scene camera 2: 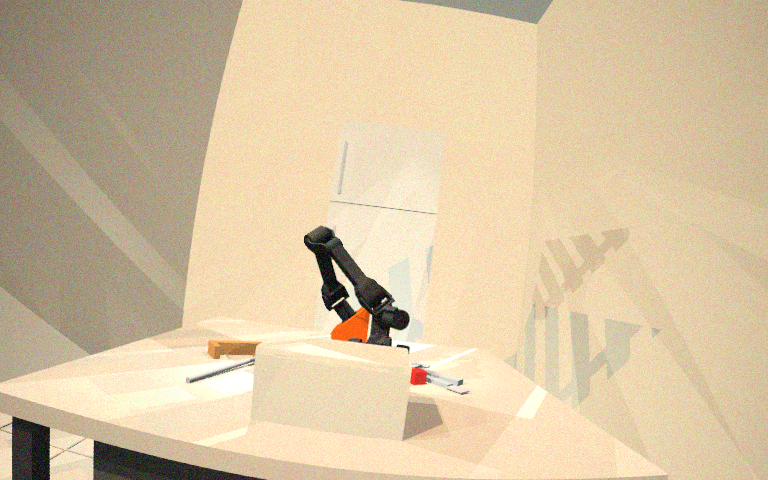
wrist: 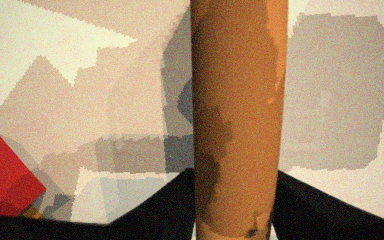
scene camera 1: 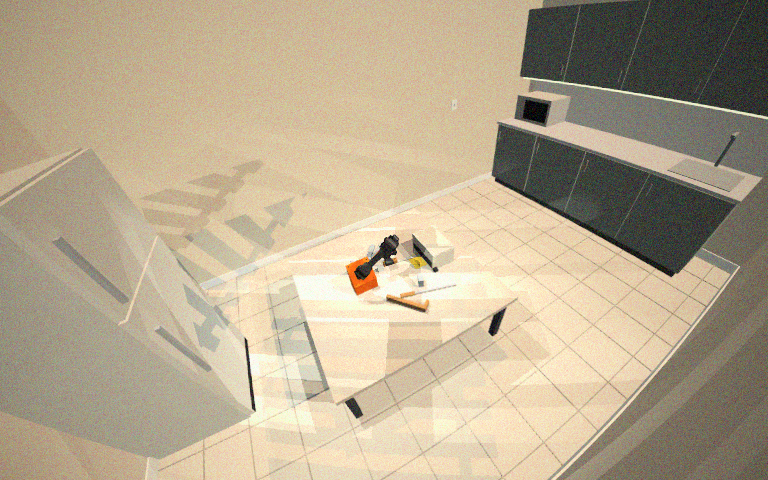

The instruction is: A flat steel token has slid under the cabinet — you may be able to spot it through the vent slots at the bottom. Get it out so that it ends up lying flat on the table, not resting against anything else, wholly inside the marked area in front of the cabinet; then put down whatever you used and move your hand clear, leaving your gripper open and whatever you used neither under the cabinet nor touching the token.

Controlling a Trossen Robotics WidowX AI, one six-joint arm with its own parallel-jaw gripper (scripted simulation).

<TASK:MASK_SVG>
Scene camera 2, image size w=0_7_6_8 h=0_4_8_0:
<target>wooden L-shaped piece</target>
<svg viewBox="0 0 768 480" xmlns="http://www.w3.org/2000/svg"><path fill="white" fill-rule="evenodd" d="M208 353L213 359L220 359L220 355L254 355L256 345L262 342L209 340Z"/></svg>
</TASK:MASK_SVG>
